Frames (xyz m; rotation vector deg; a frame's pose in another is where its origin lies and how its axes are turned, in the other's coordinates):
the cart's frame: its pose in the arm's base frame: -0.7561 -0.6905 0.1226 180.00 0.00 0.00
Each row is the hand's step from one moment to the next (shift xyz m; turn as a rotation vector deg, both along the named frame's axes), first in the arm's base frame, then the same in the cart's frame.
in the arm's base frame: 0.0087 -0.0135 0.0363 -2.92 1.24 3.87
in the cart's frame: 0.0087 0.0135 -0.0363 -2.92 -1.24 -3.87
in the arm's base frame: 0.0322 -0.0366 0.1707 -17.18 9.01 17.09
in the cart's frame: 0.0322 0.0366 -0.1707 -17.18 -9.01 -17.09
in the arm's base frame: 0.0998 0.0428 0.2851 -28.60 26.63 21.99
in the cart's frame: 0.0998 -0.0428 -0.2851 -28.60 -26.63 -21.99
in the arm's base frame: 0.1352 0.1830 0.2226 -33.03 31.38 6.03
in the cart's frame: 0.1352 -0.1830 -0.2226 -33.03 -31.38 -6.03
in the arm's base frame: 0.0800 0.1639 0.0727 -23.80 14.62 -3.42
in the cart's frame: 0.0800 -0.1639 -0.0727 -23.80 -14.62 3.42
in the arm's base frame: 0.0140 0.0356 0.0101 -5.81 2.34 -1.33
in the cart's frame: 0.0140 -0.0356 -0.0101 -5.81 -2.34 1.33
